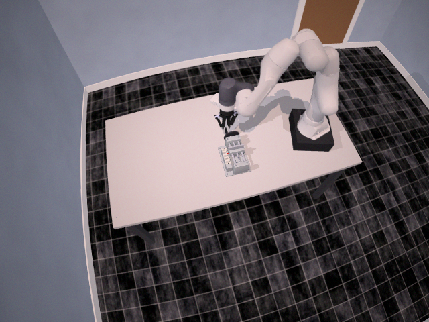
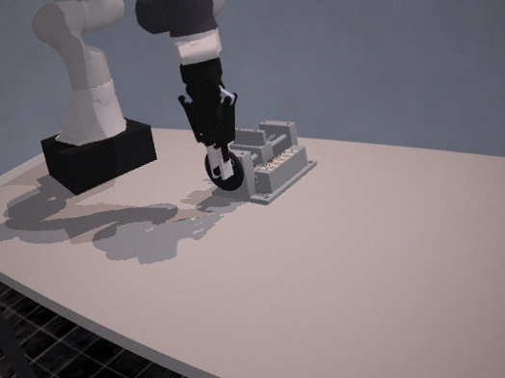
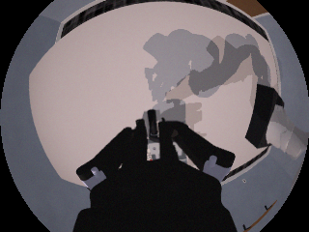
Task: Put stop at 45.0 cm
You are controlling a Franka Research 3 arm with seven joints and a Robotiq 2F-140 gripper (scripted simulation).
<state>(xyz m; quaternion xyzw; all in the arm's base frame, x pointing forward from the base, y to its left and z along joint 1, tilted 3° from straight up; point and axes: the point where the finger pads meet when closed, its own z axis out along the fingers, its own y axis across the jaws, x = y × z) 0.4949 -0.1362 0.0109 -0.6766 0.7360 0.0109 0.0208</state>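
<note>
Now: hand 130 mm to the right of the grey stop fixture and 20 mm above it. The rest, counted from my hand: black handwheel: 20 mm to the left, 20 mm below, 10 mm behind.
</note>
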